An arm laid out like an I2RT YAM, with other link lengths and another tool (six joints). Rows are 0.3 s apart.
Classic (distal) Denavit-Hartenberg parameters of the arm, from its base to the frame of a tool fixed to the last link. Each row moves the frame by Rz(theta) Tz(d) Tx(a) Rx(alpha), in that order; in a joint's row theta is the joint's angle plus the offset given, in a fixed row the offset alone. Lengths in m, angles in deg.
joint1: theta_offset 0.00  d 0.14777  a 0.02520  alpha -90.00
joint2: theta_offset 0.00  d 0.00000  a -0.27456  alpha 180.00
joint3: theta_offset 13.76  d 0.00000  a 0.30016  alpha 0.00
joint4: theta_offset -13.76  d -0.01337  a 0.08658  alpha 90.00
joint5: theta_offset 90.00  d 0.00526  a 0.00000  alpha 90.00
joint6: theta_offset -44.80  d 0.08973  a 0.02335  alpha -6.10
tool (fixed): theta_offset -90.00  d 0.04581  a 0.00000  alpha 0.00
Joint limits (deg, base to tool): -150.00..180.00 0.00..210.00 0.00..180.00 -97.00..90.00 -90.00..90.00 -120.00..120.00
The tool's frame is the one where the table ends.
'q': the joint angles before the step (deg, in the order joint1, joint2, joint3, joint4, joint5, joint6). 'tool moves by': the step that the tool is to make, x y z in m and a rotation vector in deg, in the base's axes. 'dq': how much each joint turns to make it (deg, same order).
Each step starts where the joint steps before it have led.
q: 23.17 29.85 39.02 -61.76 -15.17 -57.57
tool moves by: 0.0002 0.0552 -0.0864 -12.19 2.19 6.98
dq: 20.67 13.74 -9.10 15.08 15.00 6.42
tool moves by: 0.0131 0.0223 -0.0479 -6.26 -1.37 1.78
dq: 4.28 13.25 -2.57 12.28 5.88 -0.29
